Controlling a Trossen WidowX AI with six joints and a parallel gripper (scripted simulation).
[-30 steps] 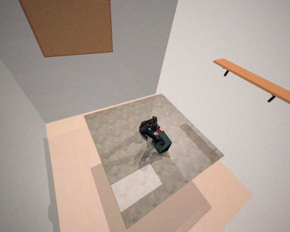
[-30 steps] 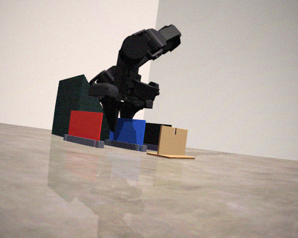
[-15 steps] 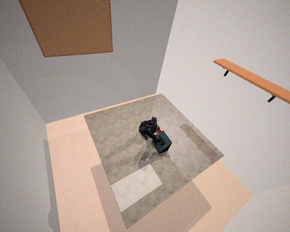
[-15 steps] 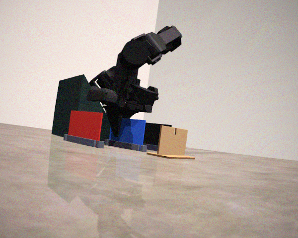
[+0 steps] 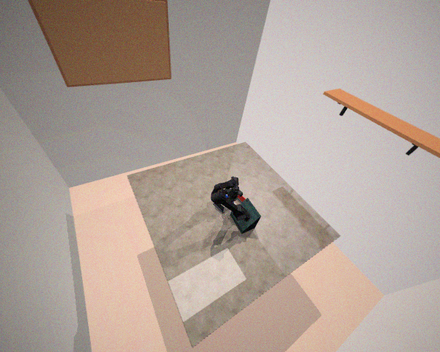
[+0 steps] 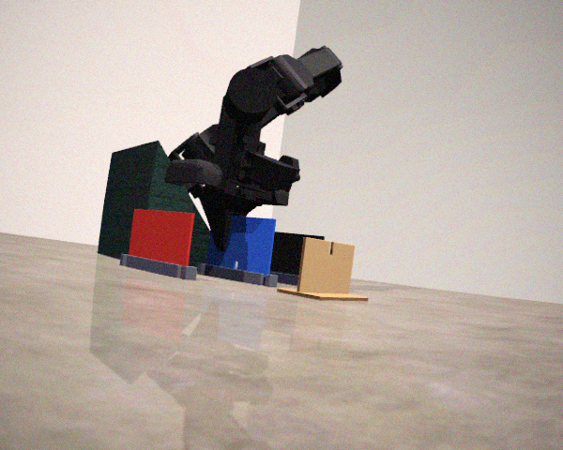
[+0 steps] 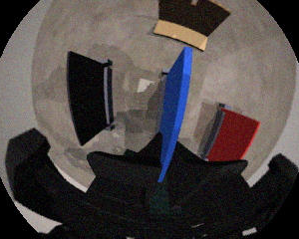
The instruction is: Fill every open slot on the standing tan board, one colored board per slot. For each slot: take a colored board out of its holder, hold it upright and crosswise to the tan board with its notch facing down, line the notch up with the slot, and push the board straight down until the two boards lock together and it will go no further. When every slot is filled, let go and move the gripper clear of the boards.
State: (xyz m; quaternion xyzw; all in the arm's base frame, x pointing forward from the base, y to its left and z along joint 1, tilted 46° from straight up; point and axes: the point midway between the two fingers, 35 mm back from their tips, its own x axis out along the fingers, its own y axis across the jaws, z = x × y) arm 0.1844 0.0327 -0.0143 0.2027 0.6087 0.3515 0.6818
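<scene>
Now: the tan board 160 mm ahead of my gripper tip, 20 mm to the left of it and 10 mm below it. The rest, counted from my gripper tip: red board (110 mm to the right, 20 mm ahead, 10 mm below); black board (100 mm to the left, 20 mm ahead, 10 mm below); blue board (20 mm ahead, 10 mm to the left).
</scene>
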